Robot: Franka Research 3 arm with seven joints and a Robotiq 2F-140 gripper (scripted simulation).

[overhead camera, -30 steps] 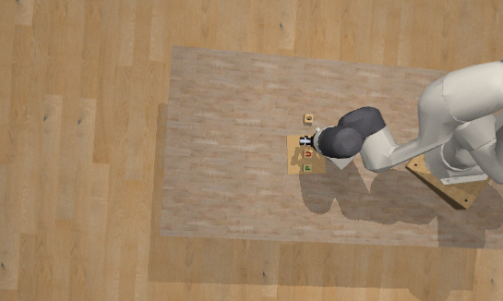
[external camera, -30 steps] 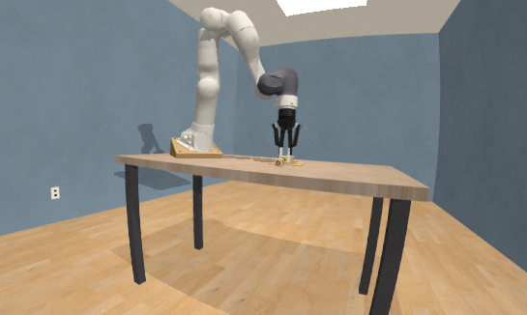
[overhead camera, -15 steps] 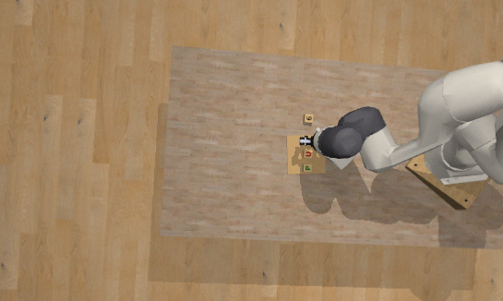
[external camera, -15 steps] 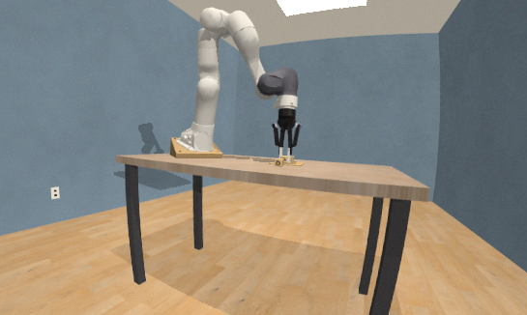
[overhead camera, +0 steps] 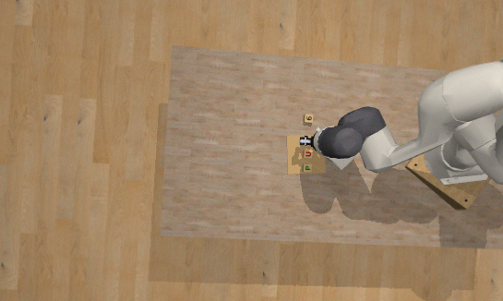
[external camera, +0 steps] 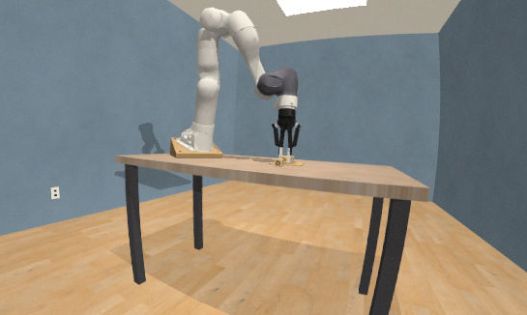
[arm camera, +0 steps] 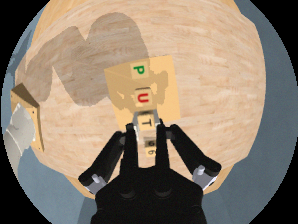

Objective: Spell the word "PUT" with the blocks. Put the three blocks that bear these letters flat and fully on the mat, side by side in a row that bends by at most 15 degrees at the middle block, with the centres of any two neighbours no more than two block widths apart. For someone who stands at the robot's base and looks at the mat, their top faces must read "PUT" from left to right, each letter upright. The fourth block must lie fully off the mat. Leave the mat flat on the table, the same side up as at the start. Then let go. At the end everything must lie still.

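Now: the T block 20 mm below my hand. The rest, counted from my hand: block marked 6: 80 mm to the right, 30 mm below; then red U block: 40 mm to the left, 20 mm below; then tan mat: 50 mm to the left, 40 mm below.
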